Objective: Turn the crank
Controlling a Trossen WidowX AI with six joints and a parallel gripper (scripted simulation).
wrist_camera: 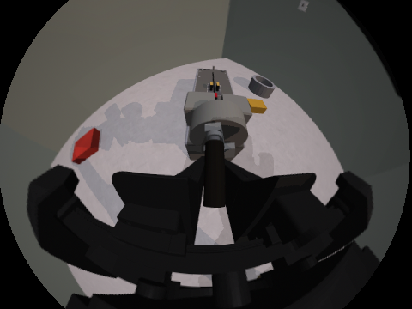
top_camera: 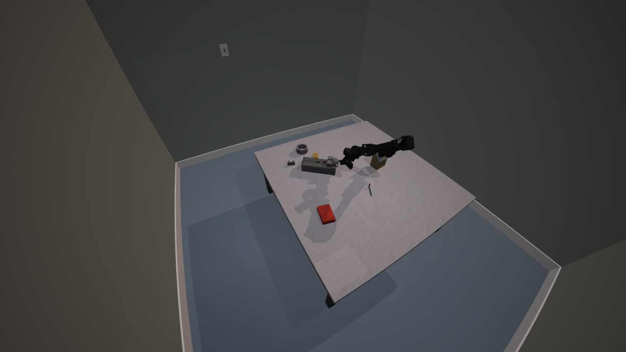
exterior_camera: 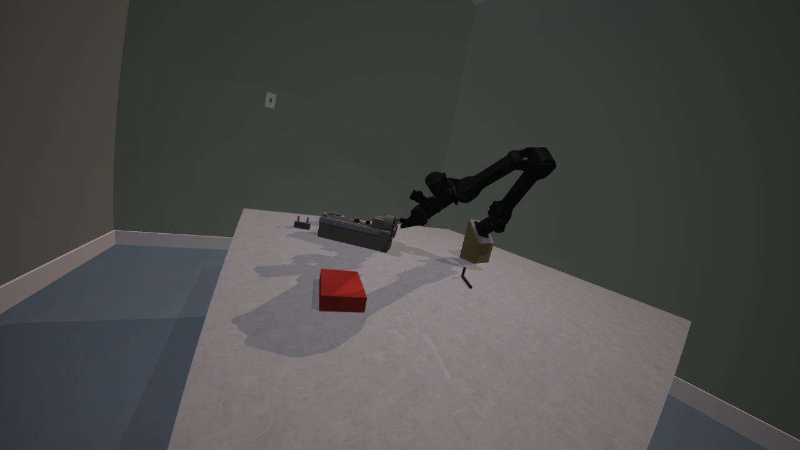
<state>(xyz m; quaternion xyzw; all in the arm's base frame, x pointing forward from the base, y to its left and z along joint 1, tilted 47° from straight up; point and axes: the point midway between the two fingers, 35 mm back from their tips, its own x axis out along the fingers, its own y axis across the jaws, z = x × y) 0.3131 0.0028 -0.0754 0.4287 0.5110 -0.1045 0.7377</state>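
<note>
The red pointer lies 9 cm ahead of my gripper tip, 8 cm to the right of it and 1 cm below it. From my gripper tip the other things lie so: black crank handle: 1 cm behind, 1 cm to the left, 2 cm above; yellow block: 7 cm ahead, 25 cm to the right, 8 cm below; black bent key: 11 cm behind, 24 cm to the left, 8 cm below.
</note>
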